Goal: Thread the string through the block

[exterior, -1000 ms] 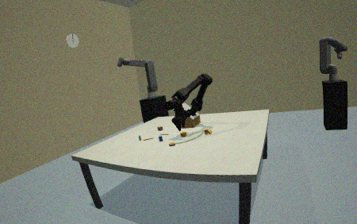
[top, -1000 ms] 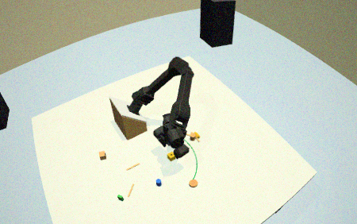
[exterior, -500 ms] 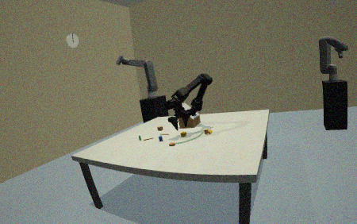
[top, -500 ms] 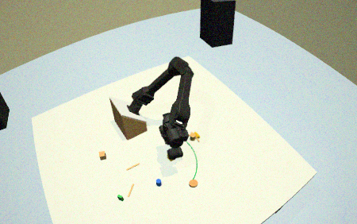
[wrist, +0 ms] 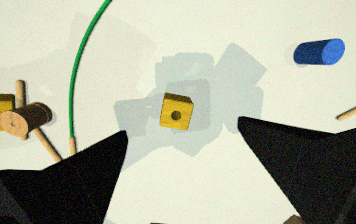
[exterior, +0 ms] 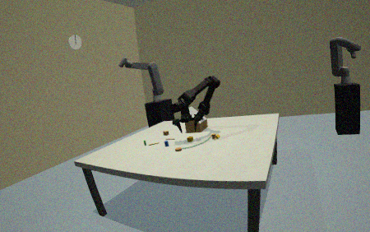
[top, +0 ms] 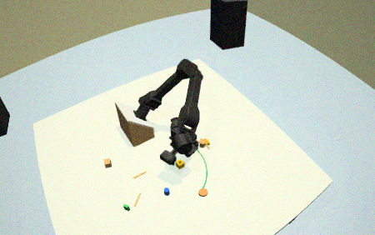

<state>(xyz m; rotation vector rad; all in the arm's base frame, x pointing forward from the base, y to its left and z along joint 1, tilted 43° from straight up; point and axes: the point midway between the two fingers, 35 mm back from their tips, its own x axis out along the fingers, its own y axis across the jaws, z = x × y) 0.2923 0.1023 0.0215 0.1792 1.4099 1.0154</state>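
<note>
The yellow block lies 5 cm below my gripper tip. The rest, counted from my gripper tip: thin wooden stick 11 cm behind, 10 cm to the left, 6 cm below; blue cylinder 12 cm ahead, 11 cm to the right, 5 cm below; tan cylinder 7 cm behind, 15 cm to the left, 5 cm below.
</note>
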